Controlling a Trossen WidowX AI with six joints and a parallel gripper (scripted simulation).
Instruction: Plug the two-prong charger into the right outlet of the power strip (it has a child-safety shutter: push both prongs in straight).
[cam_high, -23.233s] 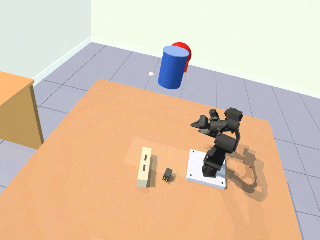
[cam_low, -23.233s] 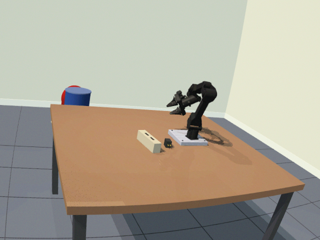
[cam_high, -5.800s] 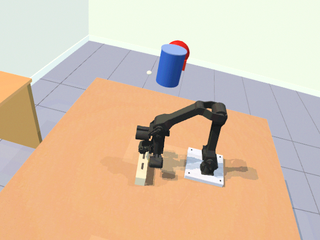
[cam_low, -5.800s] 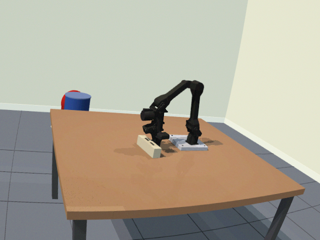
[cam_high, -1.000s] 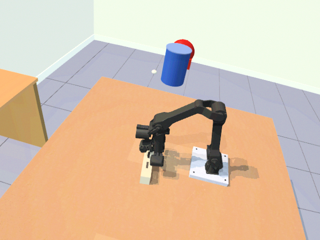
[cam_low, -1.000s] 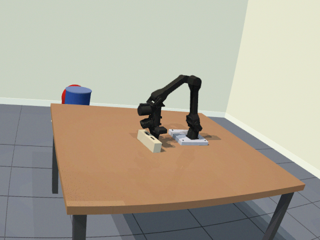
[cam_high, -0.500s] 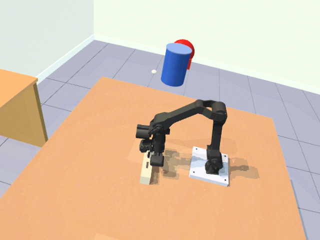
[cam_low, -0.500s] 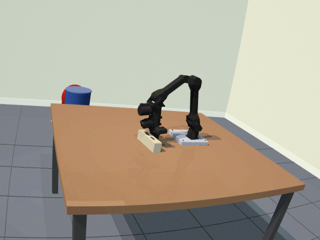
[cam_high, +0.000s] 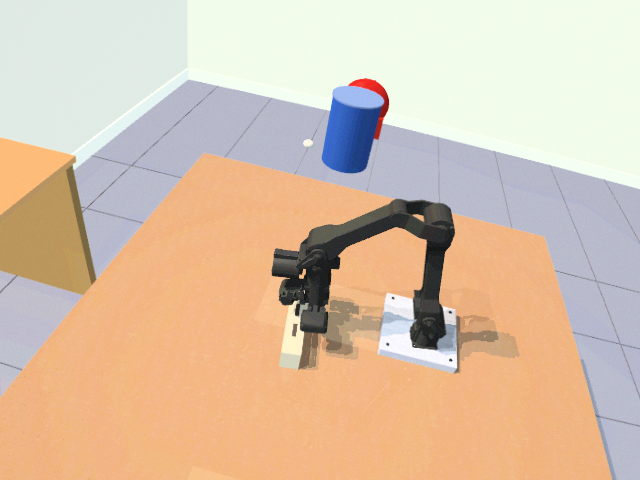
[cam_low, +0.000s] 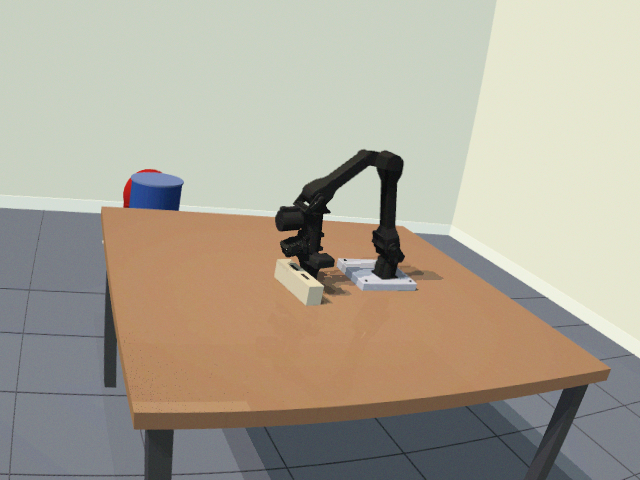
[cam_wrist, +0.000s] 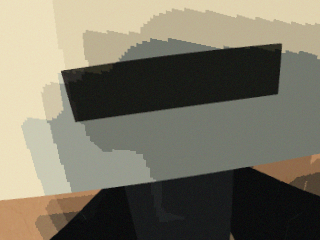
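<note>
My gripper tip is 20 mm short of the black two-prong charger and 10 mm below it.
</note>
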